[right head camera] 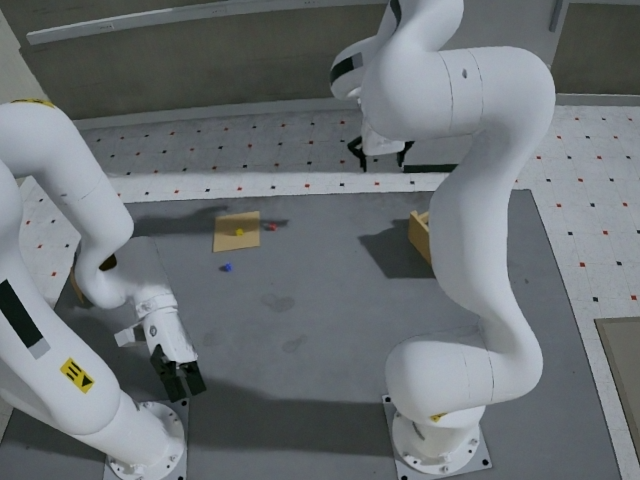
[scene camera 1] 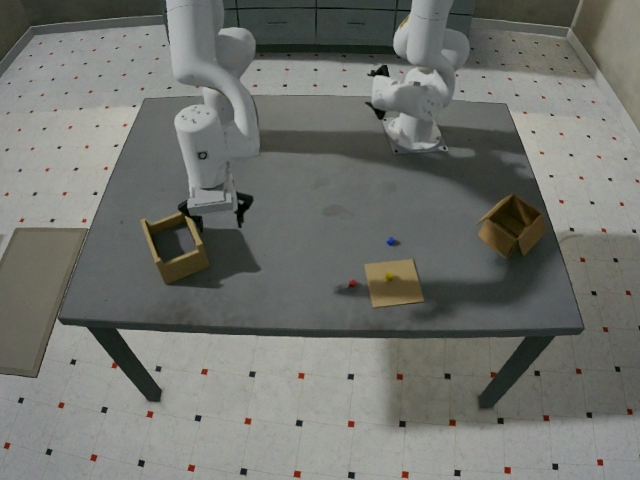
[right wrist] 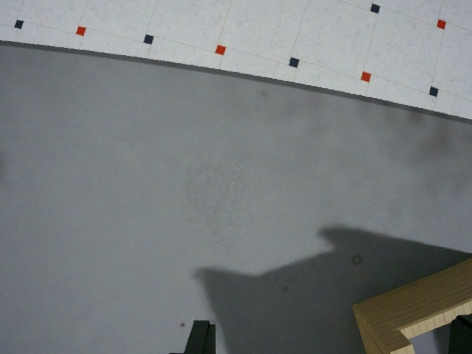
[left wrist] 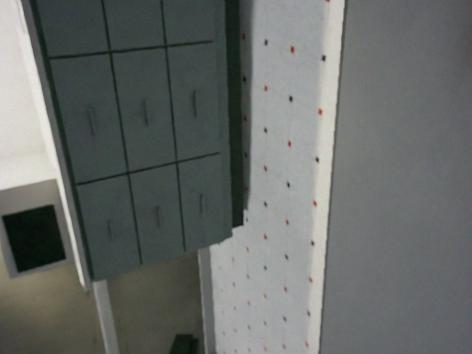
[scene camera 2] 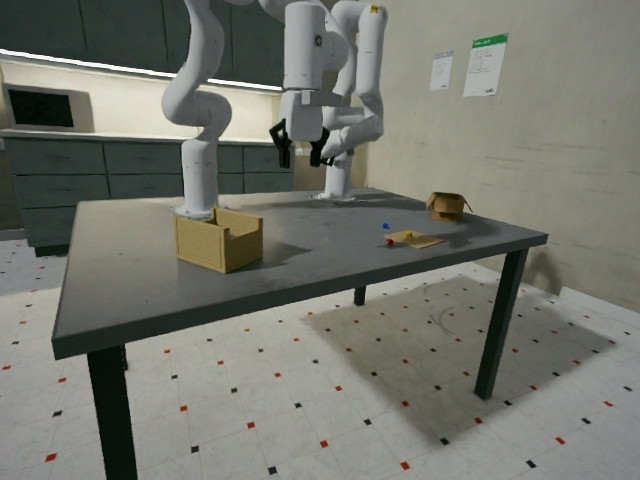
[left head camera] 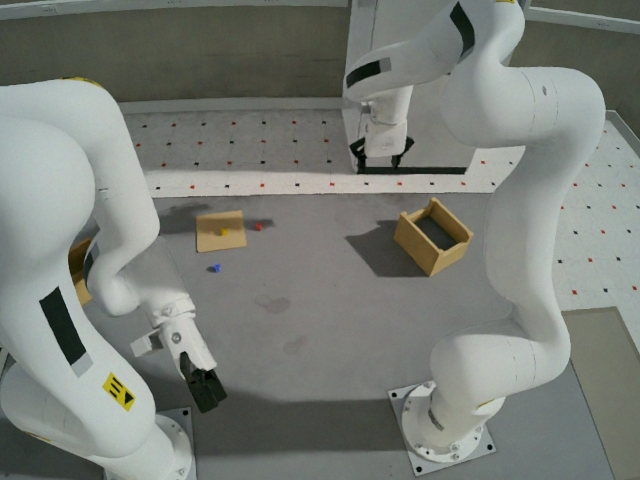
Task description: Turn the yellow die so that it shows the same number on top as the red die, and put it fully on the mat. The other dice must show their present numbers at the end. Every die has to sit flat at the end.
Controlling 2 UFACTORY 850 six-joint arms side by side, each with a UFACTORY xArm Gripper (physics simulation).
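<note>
The yellow die (left head camera: 223,231) (right head camera: 238,232) (scene camera 1: 389,277) (scene camera 2: 408,235) sits on the tan mat (left head camera: 206,242) (right head camera: 224,242) (scene camera 1: 403,297) (scene camera 2: 429,240), inside its edges. The red die (left head camera: 258,226) (right head camera: 272,227) (scene camera 1: 352,283) (scene camera 2: 389,241) lies on the table beside the mat. The blue die (left head camera: 216,268) (right head camera: 227,267) (scene camera 1: 390,241) (scene camera 2: 385,225) lies off the mat. Their top numbers are too small to read. My right gripper (left head camera: 378,166) (right head camera: 382,166) (scene camera 1: 220,226) (scene camera 2: 299,164) is open and empty, high above the table, away from the dice. My left gripper (right head camera: 187,393) (scene camera 1: 368,89) is open and empty near its arm's base.
A wooden open box (left head camera: 415,249) (scene camera 1: 186,269) (scene camera 2: 201,243) (right wrist: 410,295) stands near my right gripper's side of the table. An open cardboard box (scene camera 1: 497,239) (scene camera 2: 447,201) stands beyond the mat near the table's other end. The right wrist view shows the grey table (right wrist: 125,200) and its edge.
</note>
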